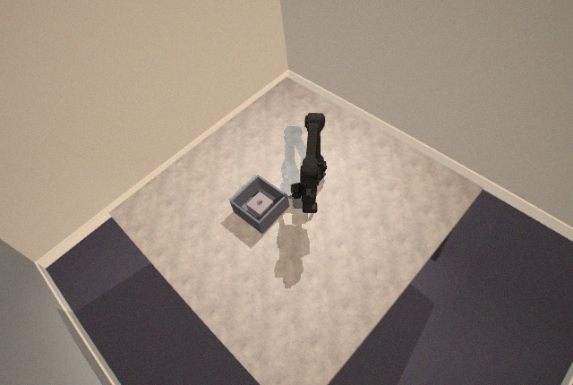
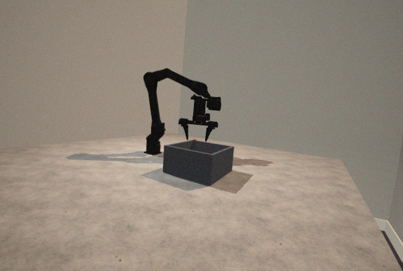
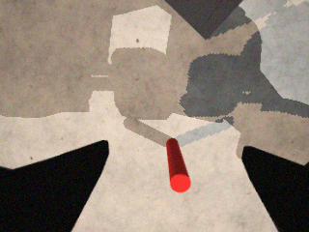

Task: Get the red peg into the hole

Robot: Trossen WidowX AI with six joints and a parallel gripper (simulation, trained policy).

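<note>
The red peg is 40 mm below my gripper tip, 20 mm behind it and 10 mm to the left of it. From my gripper tip the other things lie so: grey box (190 mm to the right, 120 mm ahead, 50 mm below); then plate (190 mm to the right, 120 mm ahead, 30 mm below).
</note>
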